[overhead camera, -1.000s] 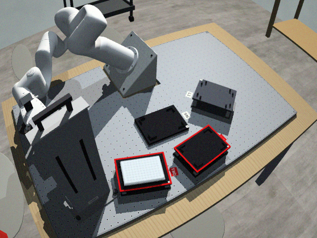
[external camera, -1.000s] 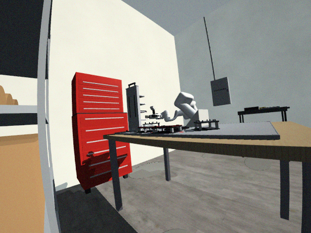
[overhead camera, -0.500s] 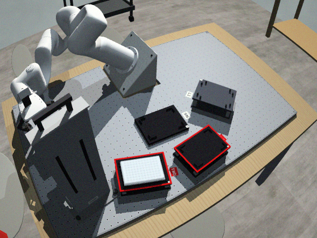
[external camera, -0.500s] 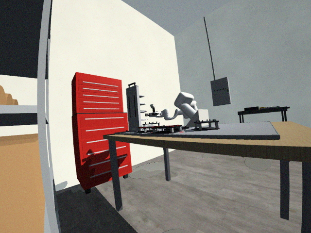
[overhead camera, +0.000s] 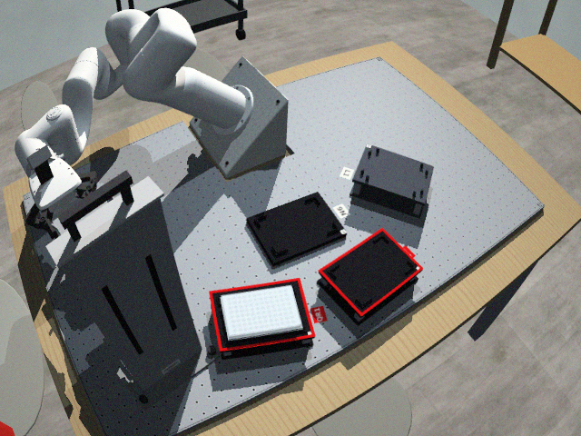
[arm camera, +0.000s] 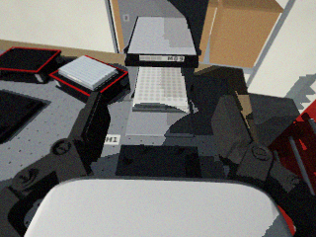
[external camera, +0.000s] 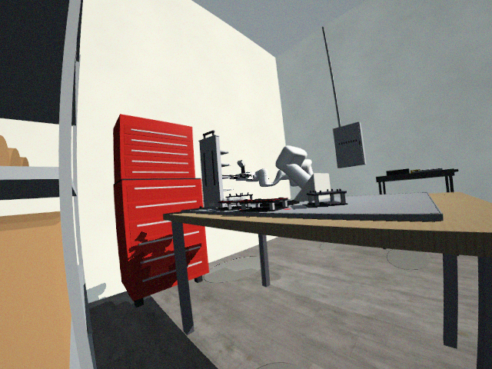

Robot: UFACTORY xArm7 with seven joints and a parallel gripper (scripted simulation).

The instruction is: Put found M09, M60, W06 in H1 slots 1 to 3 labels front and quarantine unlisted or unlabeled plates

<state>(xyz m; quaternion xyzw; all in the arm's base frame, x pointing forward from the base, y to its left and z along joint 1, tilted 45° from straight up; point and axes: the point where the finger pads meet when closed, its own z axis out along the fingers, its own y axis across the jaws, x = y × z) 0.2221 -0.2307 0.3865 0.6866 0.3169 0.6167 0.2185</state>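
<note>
My hand is 15 cm short of the dark-framed plate, 3 cm to the right of it and 1 cm above it. The rest, counted from my hand: handle (23 cm ahead, 4 cm to the left, 26 cm above); plate hotel H1 (23 cm ahead, 4 cm to the left, 1 cm above); white well plate (24 cm ahead, 23 cm to the left, 15 cm below).
</note>
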